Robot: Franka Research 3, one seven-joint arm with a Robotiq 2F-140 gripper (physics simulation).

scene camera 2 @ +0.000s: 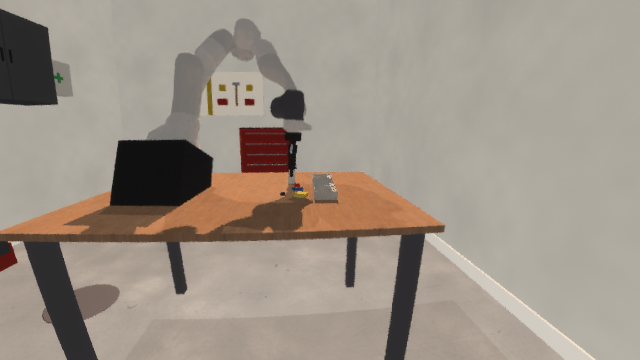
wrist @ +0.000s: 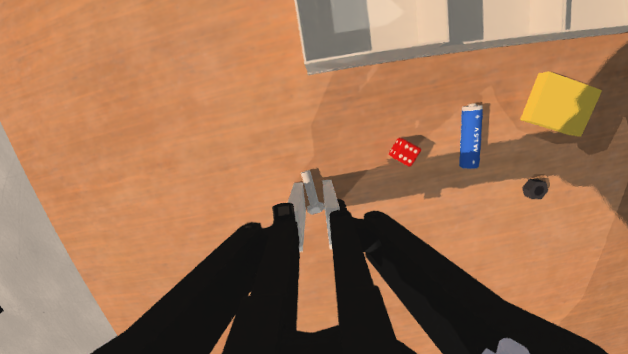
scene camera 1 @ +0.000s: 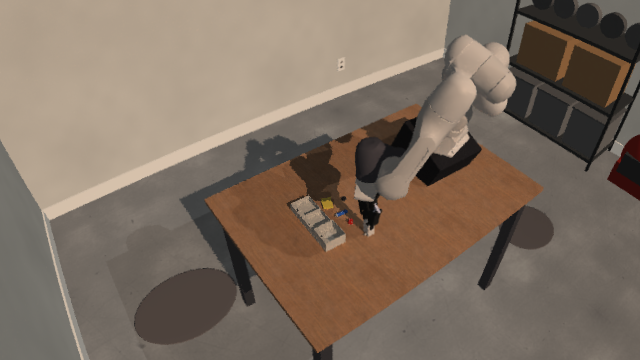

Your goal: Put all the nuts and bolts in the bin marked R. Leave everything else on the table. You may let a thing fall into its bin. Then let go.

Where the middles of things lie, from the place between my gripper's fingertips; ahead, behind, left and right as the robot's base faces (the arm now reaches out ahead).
Labels:
I see my gripper 130 mm to the left of the blue battery [wrist: 471, 118], 20 mm short of it and 10 mm below it. From my hand the other things lie so: yellow block [wrist: 556, 102] (210 mm to the right, 30 mm ahead); then grey three-part bin tray [scene camera 1: 327, 233] (150 mm to the right, 130 mm ahead, 20 mm above).

